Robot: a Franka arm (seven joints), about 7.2 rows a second.
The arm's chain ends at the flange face. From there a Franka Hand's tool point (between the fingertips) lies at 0.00 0.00 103.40 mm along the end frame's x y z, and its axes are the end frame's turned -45 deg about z.
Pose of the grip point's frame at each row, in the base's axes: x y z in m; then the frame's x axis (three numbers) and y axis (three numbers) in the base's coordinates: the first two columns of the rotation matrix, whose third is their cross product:
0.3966 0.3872 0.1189 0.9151 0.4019 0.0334 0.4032 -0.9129 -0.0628
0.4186 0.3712 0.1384 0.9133 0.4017 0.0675 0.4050 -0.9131 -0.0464
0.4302 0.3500 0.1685 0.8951 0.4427 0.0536 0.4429 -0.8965 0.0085
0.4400 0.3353 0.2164 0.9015 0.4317 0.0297 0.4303 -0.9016 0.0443
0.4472 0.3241 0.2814 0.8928 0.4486 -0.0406 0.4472 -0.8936 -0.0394
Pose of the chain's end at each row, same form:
0.3961 0.3799 0.2220 0.9322 -0.3613 -0.0208 -0.3620 -0.9297 -0.0680
0.4142 0.3640 0.2415 0.9322 -0.3616 0.0149 -0.3594 -0.9297 -0.0805
0.4248 0.3483 0.2717 0.9461 -0.3209 0.0439 -0.3198 -0.9470 -0.0319
0.4353 0.3381 0.3197 0.9417 -0.3323 0.0523 -0.3332 -0.9428 0.0103
0.4528 0.3223 0.3846 0.9475 -0.3147 -0.0566 -0.3151 -0.9491 0.0008

